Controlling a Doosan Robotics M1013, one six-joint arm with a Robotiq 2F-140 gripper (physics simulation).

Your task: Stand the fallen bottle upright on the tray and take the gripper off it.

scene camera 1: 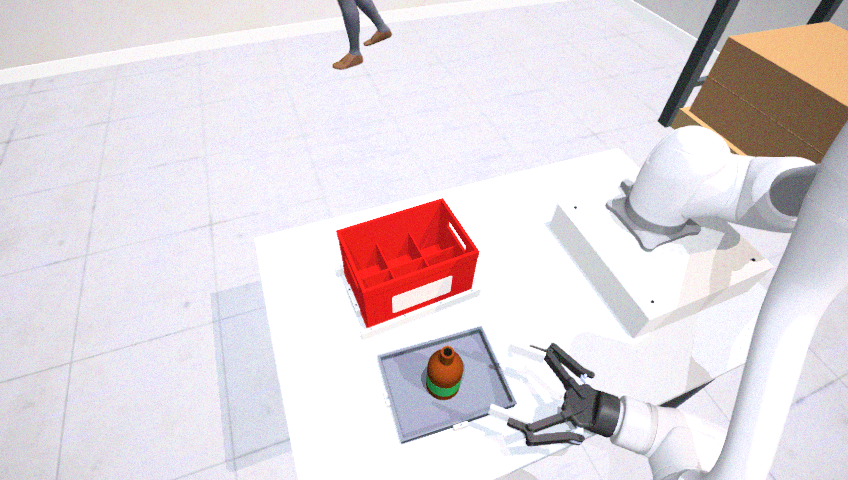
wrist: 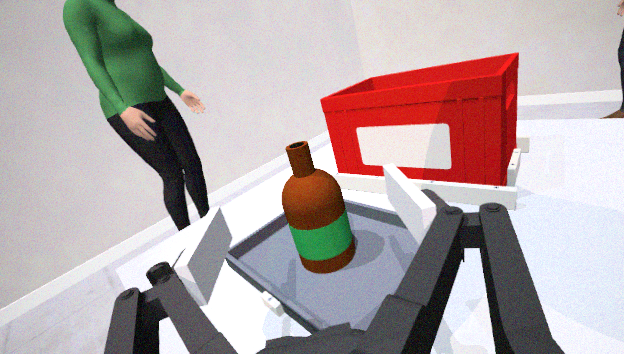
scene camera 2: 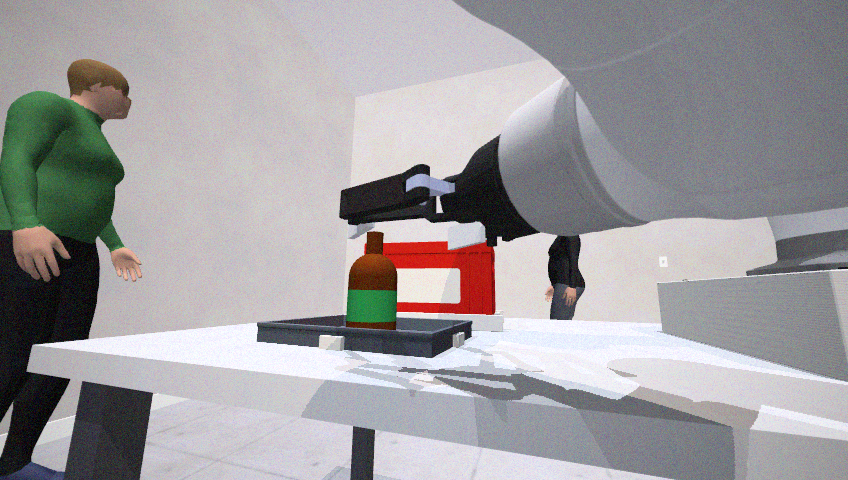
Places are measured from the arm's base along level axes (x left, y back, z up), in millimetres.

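Where they show: gripper, fingertip midpoint: (scene camera 1: 500,375) (wrist: 304,203) (scene camera 2: 404,233); arm's base at its link origin: (scene camera 1: 651,218).
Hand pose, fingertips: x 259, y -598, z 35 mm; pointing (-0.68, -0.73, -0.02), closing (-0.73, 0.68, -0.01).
Observation:
Each offset is from my fingertips to the top centre of the thing. Level surfaces: height alone.
The brown bottle with a green band {dx -72, dy -79, dz +18 mm} (scene camera 1: 444,374) (scene camera 2: 372,279) (wrist: 319,220) stands upright on the grey tray {dx -73, dy -75, dz -116 mm} (scene camera 1: 410,410) (scene camera 2: 297,337) (wrist: 267,257), near its middle. My gripper (scene camera 1: 514,383) (scene camera 2: 413,231) (wrist: 304,203) is open and empty. In the first scene view its fingers are spread beyond the tray's right side, apart from the bottle. In the second scene view the fingers are higher than the bottle's shoulder. In the wrist view the bottle shows whole between and beyond the two white finger pads, and neither pad touches it.
A red divided crate {dx -348, dy -65, dz +34 mm} (scene camera 1: 377,306) (scene camera 2: 476,279) (wrist: 480,140) stands behind the tray on the white table {dz -142 mm} (scene camera 1: 321,356). The arm's raised base block (scene camera 1: 601,273) is at the right. A person in green (scene camera 2: 59,160) (wrist: 125,65) stands beyond the table's left side.

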